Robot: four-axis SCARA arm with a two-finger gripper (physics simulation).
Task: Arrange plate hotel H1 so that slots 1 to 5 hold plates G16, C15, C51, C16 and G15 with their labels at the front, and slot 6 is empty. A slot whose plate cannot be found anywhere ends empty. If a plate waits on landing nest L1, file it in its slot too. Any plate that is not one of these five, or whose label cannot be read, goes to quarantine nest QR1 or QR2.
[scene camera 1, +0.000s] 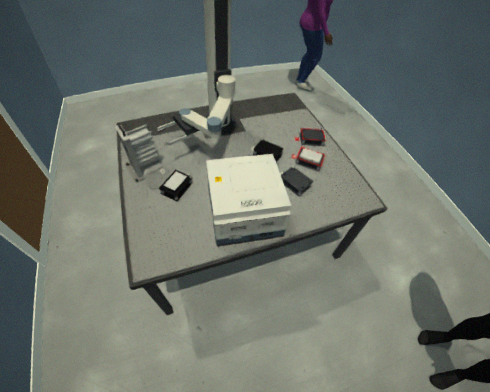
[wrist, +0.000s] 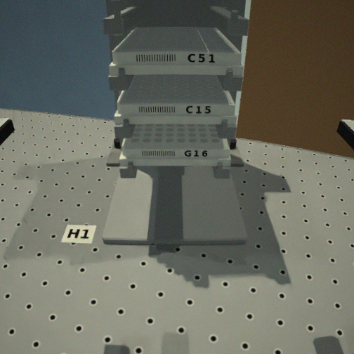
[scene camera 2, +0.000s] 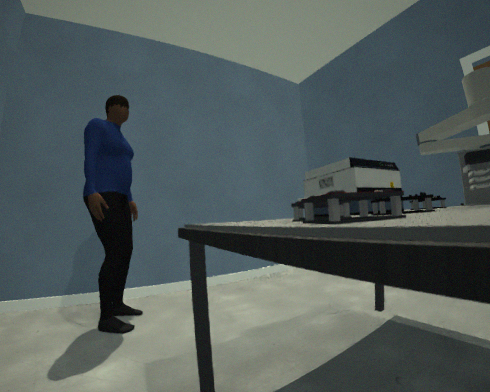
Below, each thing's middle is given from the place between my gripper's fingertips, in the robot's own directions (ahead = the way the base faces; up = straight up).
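Scene:
White instrument (scene camera 2: 348, 179): my hand 550 mm short of it, 330 mm to the right of it, 70 mm above it.

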